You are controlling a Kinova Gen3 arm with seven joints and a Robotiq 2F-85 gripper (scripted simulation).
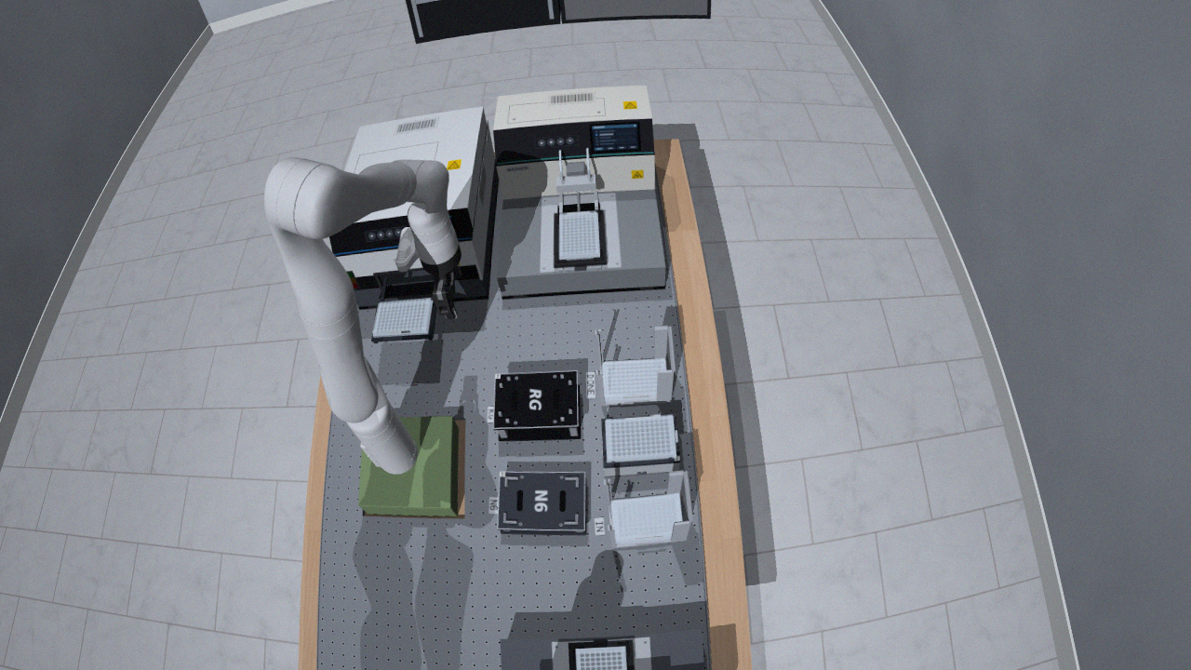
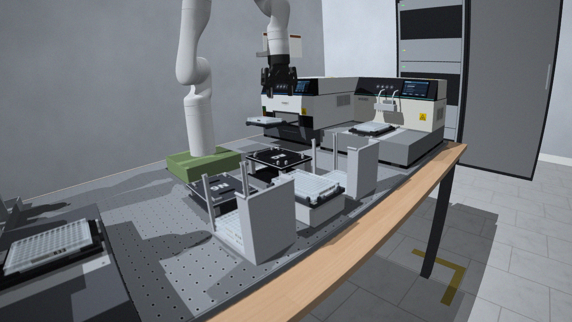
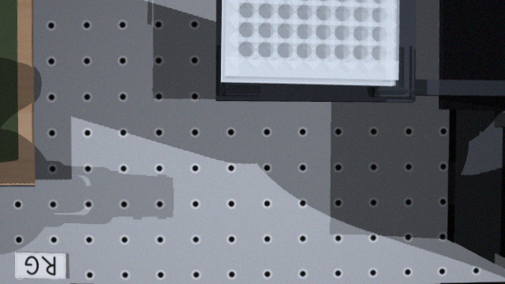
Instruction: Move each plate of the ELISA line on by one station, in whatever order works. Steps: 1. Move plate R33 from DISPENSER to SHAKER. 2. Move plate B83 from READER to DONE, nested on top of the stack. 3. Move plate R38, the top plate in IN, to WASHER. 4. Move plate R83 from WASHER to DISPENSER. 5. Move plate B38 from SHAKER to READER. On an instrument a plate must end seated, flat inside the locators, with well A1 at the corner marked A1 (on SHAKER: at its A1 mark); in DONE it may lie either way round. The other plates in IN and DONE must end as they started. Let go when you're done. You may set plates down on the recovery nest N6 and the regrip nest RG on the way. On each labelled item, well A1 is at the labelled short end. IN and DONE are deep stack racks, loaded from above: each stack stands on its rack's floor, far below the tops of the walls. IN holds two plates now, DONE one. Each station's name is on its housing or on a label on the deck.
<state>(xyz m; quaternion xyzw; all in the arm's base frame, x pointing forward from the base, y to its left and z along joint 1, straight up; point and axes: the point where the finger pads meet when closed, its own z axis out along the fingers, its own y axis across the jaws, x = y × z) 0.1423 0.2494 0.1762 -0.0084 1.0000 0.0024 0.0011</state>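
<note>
Now: the plate B83 14 cm behind my hand, 3 cm to the left of it and 11 cm below it. From my hand the other things lie so: RG nest: 14 cm ahead, 14 cm to the right, 16 cm below; plate R83: 23 cm ahead, 23 cm to the left, 12 cm below; washer nest: 23 cm ahead, 23 cm to the left, 13 cm below.
</note>
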